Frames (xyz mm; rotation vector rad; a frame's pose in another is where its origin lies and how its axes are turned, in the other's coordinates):
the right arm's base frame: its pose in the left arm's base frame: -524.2 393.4 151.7 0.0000 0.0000 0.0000
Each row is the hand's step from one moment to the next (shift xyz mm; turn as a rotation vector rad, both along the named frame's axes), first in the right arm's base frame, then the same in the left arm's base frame.
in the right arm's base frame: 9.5 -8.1 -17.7 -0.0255 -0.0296 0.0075
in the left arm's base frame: 9.5 -8.1 -17.7 -0.0255 -0.0296 0.0075
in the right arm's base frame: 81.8 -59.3 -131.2 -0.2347 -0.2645 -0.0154
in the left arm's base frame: 81.8 -59.3 -131.2 -0.2347 -0.2645 -0.0154
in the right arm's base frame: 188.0 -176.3 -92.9 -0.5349 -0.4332 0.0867
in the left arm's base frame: 188.0 -176.3 -92.9 -0.5349 -0.4332 0.0867
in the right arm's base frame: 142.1 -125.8 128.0 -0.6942 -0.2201 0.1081
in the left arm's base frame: 142.1 -125.8 128.0 -0.6942 -0.2201 0.1081
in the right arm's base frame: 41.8 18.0 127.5 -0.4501 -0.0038 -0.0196
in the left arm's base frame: 41.8 18.0 127.5 -0.4501 -0.0038 -0.0196
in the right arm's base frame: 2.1 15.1 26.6 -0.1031 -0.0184 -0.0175
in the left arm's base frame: 2.1 15.1 26.6 -0.1031 -0.0184 -0.0175
